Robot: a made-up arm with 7 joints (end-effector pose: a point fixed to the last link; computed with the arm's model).
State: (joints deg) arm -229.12 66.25 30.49 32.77 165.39 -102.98 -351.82
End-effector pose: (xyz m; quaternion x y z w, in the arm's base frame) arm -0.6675 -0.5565 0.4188 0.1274 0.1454 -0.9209 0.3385
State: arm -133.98 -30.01 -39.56 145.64 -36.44 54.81 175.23
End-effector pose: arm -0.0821 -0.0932 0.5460 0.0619 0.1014 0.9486 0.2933
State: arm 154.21 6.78 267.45 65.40 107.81 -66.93 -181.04
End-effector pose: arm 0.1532 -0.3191 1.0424 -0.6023 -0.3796 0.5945 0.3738
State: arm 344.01 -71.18 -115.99 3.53 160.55 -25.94 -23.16
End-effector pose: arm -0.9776 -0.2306 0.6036 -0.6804 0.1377 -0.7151 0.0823
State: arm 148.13 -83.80 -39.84 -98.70 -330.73 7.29 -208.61
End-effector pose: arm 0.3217 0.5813 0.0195 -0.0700 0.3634 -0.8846 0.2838
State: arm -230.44 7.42 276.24 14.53 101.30 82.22 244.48
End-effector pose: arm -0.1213 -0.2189 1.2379 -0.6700 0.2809 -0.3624 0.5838
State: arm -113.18 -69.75 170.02 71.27 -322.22 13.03 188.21
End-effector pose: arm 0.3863 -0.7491 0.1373 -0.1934 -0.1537 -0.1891 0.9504
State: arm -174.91 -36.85 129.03 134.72 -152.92 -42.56 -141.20
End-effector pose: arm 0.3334 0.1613 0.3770 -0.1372 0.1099 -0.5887 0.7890
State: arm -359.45 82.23 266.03 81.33 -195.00 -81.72 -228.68
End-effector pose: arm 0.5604 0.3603 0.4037 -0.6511 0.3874 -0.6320 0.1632
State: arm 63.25 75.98 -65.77 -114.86 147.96 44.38 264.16
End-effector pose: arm -0.1790 -0.4660 0.4790 -0.1472 0.5405 -0.5825 0.5890
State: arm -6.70 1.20 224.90 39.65 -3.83 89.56 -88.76
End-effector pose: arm -0.2150 0.1845 1.1135 -0.2193 0.3780 -0.7998 0.4116
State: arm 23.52 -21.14 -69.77 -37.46 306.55 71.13 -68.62
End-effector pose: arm -0.4883 0.0218 1.1338 0.2670 0.7716 -0.3420 0.4653
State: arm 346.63 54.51 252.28 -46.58 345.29 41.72 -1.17
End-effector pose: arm 0.8620 -0.0746 0.7762 -0.3967 -0.8249 0.1866 0.3569
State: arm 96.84 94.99 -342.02 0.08 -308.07 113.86 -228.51
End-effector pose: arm -0.2261 -0.8962 0.1852 -0.4318 0.4183 -0.7855 0.1469
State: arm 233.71 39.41 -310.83 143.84 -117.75 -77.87 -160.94
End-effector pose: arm 0.0581 0.2990 0.4749 -0.2008 -0.7408 -0.1738 0.6170
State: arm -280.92 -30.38 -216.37 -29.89 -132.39 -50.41 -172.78
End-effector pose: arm 0.0583 0.4470 1.1971 0.6319 0.5817 -0.4309 0.2770
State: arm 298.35 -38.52 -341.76 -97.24 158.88 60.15 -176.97
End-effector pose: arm -0.3399 -0.4978 0.4197 0.1230 -0.0040 -0.9436 0.3074
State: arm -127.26 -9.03 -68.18 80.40 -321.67 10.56 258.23
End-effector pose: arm -0.3667 -0.1690 0.9818 -0.4004 0.6228 -0.2664 0.6171
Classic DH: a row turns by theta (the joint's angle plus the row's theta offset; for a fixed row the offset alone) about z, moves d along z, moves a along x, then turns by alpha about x. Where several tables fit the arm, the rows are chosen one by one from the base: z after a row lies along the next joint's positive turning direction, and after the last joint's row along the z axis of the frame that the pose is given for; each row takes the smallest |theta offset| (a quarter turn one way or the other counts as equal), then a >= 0, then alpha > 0; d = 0 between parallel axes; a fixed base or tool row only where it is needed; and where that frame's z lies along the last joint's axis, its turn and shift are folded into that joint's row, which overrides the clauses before.
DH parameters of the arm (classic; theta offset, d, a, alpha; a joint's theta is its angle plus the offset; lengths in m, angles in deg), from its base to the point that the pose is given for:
base (fixed): 0 0 0 180
joint 1: 0 -0.2917 0 90
joint 2: 0 -0.0151 0 -90
joint 3: 0 -0.6057 0 90
joint 4: 0 -0.0169 0 -90
joint 5: 0 -0.3576 0 90
joint 6: 0 -0.0004 0 -90
joint 7: 0 -0.1005 0 0

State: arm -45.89 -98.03 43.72 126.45 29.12 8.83 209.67
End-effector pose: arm -0.0445 -0.4504 0.4869 0.0566 -0.8807 0.0072 0.4702
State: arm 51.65 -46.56 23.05 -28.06 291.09 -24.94 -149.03
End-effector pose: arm -0.5294 0.7024 0.8098 0.1594 0.6943 -0.3564 0.6046
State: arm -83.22 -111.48 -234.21 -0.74 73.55 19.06 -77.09
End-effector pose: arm -0.1252 -0.9617 -0.1341 -0.3883 0.1896 0.1649 0.8866
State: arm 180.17 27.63 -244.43 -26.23 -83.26 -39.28 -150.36
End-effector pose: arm -0.4731 -0.1974 1.1653 -0.8765 0.3396 0.1416 0.3103
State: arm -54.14 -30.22 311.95 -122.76 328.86 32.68 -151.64
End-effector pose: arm -0.0123 -0.5346 0.5046 -0.4060 0.3048 0.5302 0.6791
